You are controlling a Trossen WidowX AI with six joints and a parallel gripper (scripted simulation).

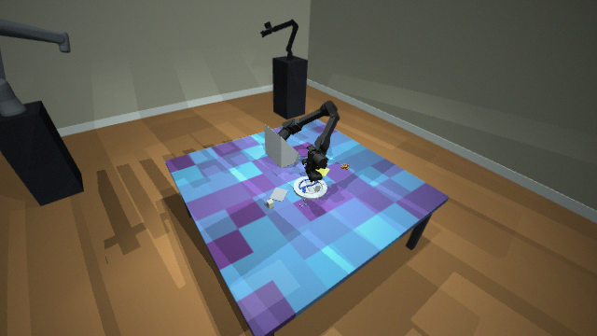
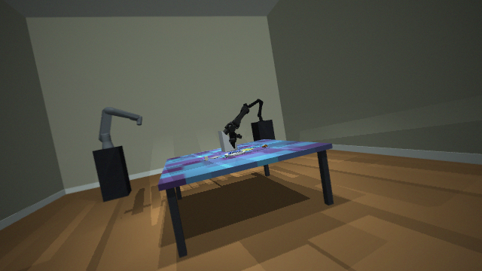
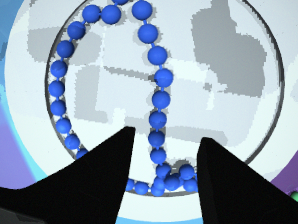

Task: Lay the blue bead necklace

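The round white bead board is 40 mm below my gripper tip. From my gripper tip the other things lie so: cream cube: 280 mm to the right, 40 mm below, 10 mm behind; yellow patch: 160 mm to the left, 100 mm behind, 50 mm below; flat grey square: 180 mm to the right, 60 mm behind, 50 mm below.
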